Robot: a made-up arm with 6 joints.
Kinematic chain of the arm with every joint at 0, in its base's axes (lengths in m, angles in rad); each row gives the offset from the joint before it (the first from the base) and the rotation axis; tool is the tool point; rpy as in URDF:
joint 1: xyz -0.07 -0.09 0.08 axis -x
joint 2: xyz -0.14 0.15 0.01 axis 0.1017 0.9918 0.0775
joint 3: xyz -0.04 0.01 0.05 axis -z
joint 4: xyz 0 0.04 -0.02 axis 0.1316 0.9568 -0.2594
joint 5: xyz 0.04 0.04 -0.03 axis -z
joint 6: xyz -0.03 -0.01 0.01 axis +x
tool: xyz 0 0.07 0.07 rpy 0.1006 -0.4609 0.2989
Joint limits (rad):
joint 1: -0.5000..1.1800
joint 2: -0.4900..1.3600
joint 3: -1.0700..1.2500
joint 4: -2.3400..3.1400
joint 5: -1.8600..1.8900
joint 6: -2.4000..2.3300
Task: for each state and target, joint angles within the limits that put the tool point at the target. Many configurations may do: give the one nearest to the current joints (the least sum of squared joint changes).
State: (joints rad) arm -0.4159 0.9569 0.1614 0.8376 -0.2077 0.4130
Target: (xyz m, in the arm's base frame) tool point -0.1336 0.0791 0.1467
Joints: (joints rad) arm -0.3484 0.9973 0.3155 1.0728 -0.3042 0.7081
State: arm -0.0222 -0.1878 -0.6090 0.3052 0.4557 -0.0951
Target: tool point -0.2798 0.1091 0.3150
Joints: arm -0.5000 0.1358 -0.6356 0.1898 0.3761 0.2087
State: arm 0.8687 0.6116 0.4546 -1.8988 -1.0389 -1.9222
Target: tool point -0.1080 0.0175 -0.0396
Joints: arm 0.8126 0.5580 0.7053 -1.8575 -1.0979 -1.9586
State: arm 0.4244 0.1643 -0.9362 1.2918 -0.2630 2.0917
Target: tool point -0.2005 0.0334 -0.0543
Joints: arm 0.7552 0.0657 -1.0012 1.0195 -0.6898 1.8984
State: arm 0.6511 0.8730 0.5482 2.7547 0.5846 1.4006
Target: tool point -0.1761 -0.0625 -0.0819
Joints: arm 1.1800 0.9811 0.6751 2.4864 1.3859 1.5382
